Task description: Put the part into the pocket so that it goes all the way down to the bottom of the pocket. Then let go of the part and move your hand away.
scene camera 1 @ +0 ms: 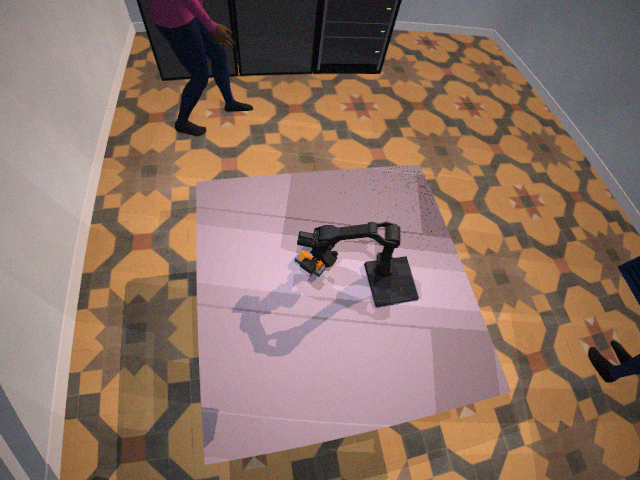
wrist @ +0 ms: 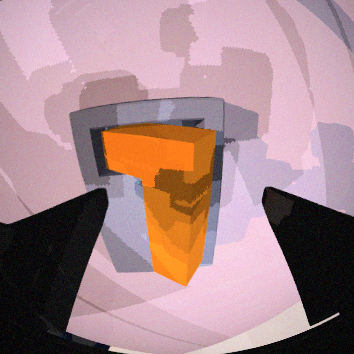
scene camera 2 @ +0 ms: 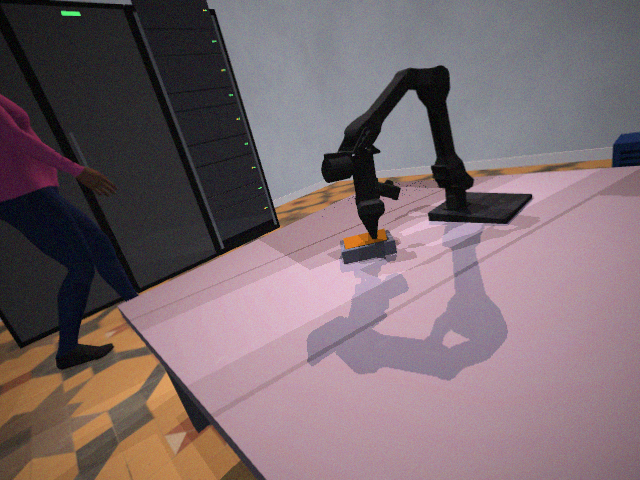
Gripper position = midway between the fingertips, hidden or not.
Note:
My gripper [scene camera 2: 373, 234] is open, holding nothing. Also in view: an orange part [wrist: 175, 163]. Also in view: a grey pocket block [wrist: 124, 232].
My gripper shows as well in the wrist view [wrist: 186, 195].

